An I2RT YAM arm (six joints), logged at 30 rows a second.
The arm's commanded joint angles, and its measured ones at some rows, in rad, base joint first. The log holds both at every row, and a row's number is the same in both.
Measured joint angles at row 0:
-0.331 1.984 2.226 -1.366 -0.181 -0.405
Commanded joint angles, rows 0 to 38:
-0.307 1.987 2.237 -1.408 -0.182 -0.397
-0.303 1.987 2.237 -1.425 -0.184 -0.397
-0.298 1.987 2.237 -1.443 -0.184 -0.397
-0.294 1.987 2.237 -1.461 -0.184 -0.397
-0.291 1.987 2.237 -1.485 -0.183 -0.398
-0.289 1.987 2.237 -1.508 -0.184 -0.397
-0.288 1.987 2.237 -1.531 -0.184 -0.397
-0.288 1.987 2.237 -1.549 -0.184 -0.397
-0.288 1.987 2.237 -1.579 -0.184 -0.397
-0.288 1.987 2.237 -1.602 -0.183 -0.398
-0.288 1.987 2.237 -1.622 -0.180 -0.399
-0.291 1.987 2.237 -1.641 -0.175 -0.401
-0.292 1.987 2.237 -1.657 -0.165 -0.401
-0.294 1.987 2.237 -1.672 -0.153 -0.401
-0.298 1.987 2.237 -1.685 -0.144 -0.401
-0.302 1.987 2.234 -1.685 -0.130 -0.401
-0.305 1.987 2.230 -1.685 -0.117 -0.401
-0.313 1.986 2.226 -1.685 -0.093 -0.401
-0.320 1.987 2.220 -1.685 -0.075 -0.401
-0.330 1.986 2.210 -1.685 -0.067 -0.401
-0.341 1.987 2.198 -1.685 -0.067 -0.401
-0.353 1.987 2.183 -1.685 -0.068 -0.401
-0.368 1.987 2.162 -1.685 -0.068 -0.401
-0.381 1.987 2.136 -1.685 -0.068 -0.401
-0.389 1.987 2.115 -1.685 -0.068 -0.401
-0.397 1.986 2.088 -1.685 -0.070 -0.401
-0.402 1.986 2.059 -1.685 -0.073 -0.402
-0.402 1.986 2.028 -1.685 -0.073 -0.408
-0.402 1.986 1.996 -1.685 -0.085 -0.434
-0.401 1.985 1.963 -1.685 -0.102 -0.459
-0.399 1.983 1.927 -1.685 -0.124 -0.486
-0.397 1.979 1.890 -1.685 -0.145 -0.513
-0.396 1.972 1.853 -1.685 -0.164 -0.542
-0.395 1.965 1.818 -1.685 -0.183 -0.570
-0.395 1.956 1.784 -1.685 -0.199 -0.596
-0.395 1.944 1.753 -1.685 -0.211 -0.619
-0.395 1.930 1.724 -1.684 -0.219 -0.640
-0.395 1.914 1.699 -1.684 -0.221 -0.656
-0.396 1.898 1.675 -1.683 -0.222 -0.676
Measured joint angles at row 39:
-0.403 1.983 1.757 -1.680 -0.157 -0.545
